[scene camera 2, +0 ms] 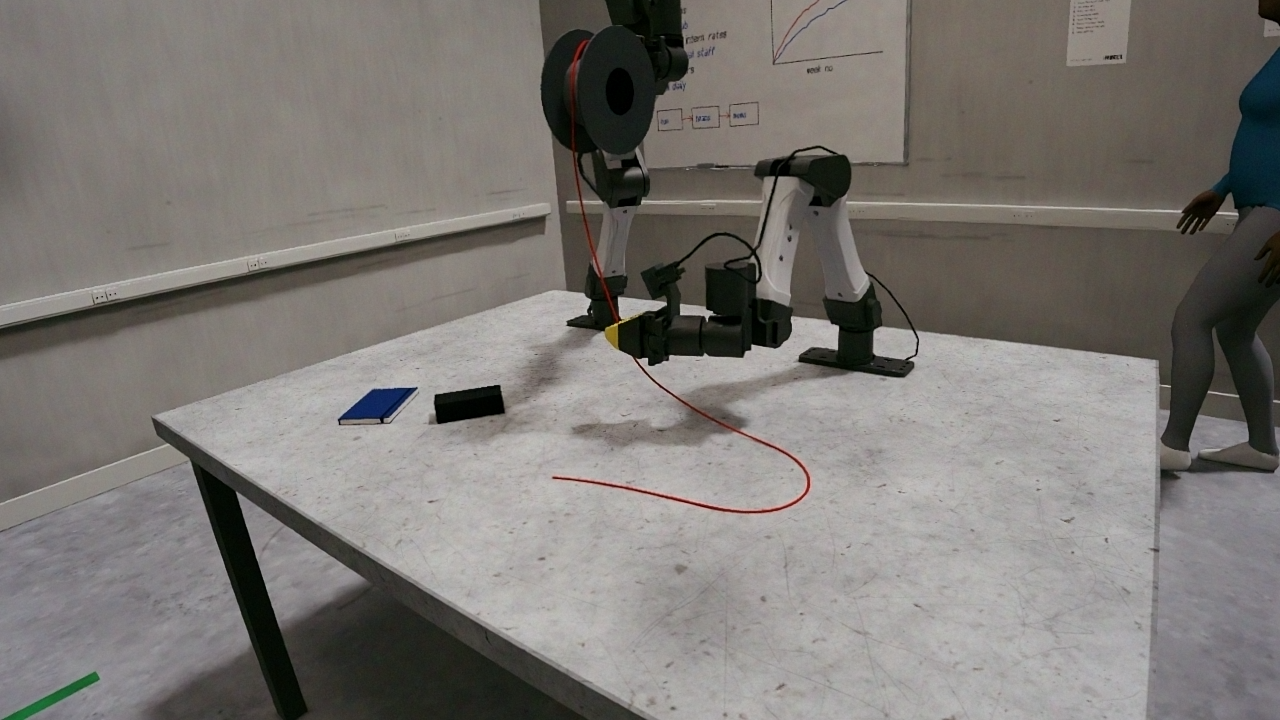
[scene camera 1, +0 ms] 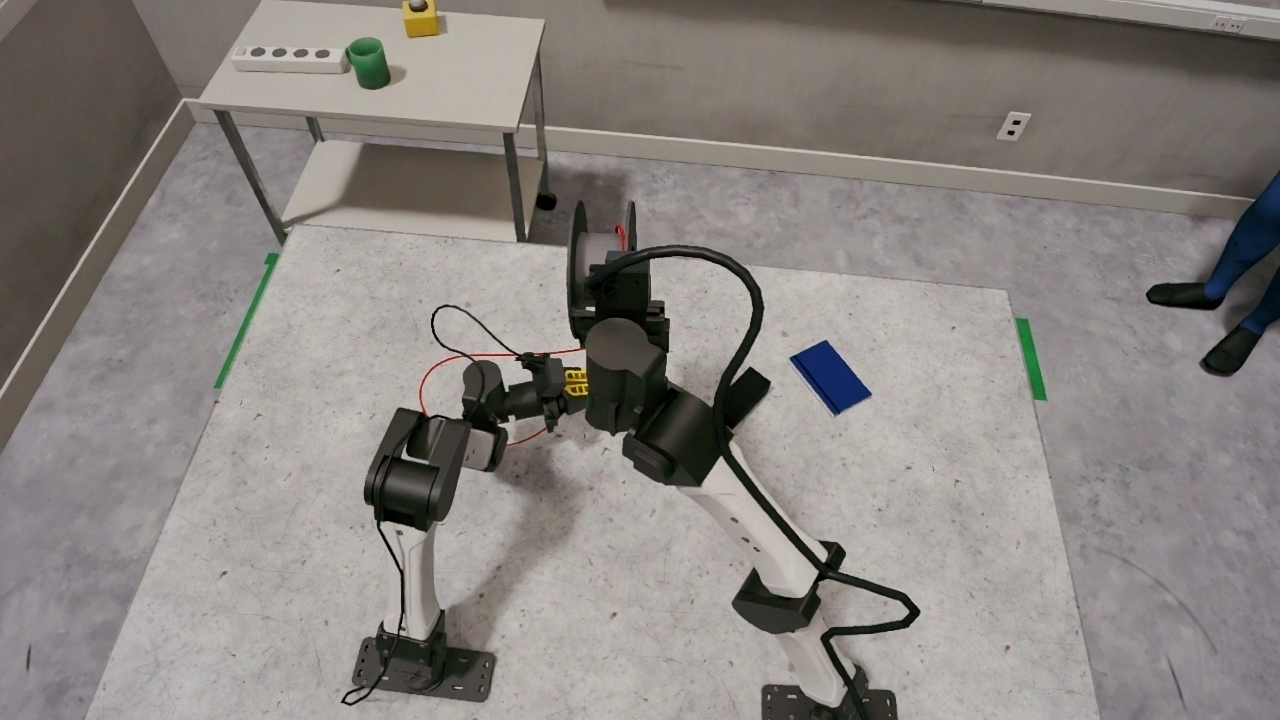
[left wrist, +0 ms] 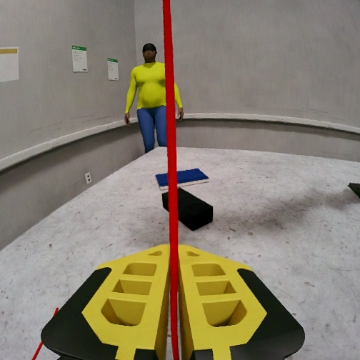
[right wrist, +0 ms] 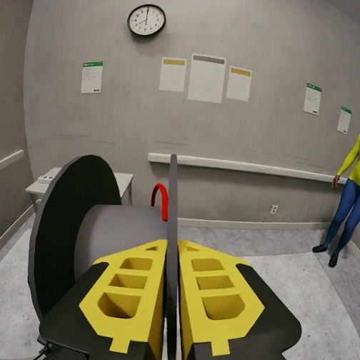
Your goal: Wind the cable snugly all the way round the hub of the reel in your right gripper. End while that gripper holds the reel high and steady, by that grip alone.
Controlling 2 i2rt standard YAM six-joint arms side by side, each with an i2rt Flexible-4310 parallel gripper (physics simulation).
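Places are measured from the left arm's base along level axes (x ahead, y left, z up), in centimetres.
Where they show: left gripper, fingertip midpoint: (scene camera 2: 605, 332); left arm's base, link origin: (scene camera 2: 854, 363) (scene camera 1: 424, 670); right arm's base, link origin: (scene camera 2: 606, 326) (scene camera 1: 828, 713).
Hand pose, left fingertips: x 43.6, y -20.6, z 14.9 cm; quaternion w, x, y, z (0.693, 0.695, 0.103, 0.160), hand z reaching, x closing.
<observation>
Things, the pixels of their top centre, and the offset from my left fingertips. "spot": a spot on its surface instead. Level surfaces: height alone.
- dark reel, top centre: (scene camera 1: 605, 221) (scene camera 2: 595, 26) dx -4.1, dy -0.9, dz +41.8 cm
- red cable, surface spot: (scene camera 2: 751, 511) spot: dx +10.5, dy +29.8, dz -14.6 cm
- black box, top centre: (scene camera 2: 467, 394) (scene camera 1: 742, 392) dx +8.3, dy -24.5, dz -11.4 cm
- blue notebook, top centre: (scene camera 2: 379, 402) (scene camera 1: 830, 375) dx +15.4, dy -41.0, dz -13.7 cm
- table, surface height: dz -14.9 cm
The dark reel (scene camera 1: 577, 268) (scene camera 2: 592, 98) (right wrist: 75, 200) is high above the table, its hub (right wrist: 120, 222) lying level between two upright flanges. My right gripper (right wrist: 172, 247) is shut on the rim of one flange. The red cable (scene camera 1: 487, 355) (scene camera 2: 751, 511) (left wrist: 170, 125) (right wrist: 164, 202) comes out by that flange, passes over the top of the hub and hangs down between the flanges. Much of the hub's near face shows bare in the right wrist view. My left gripper (scene camera 1: 584, 382) (scene camera 2: 611, 334) (left wrist: 173, 252) is shut on the cable below the reel. The cable's tail curves over the table to a loose end.
A black box (scene camera 1: 747, 396) (scene camera 2: 469, 403) (left wrist: 189, 209) and a blue notebook (scene camera 1: 829, 377) (scene camera 2: 377, 405) (left wrist: 182, 176) lie on the table (scene camera 1: 268, 537) (scene camera 2: 895, 582). A side table with a green mug (scene camera 1: 368, 62) stands behind. People (scene camera 2: 1253, 268) (left wrist: 150, 85) stand beyond the table.
</observation>
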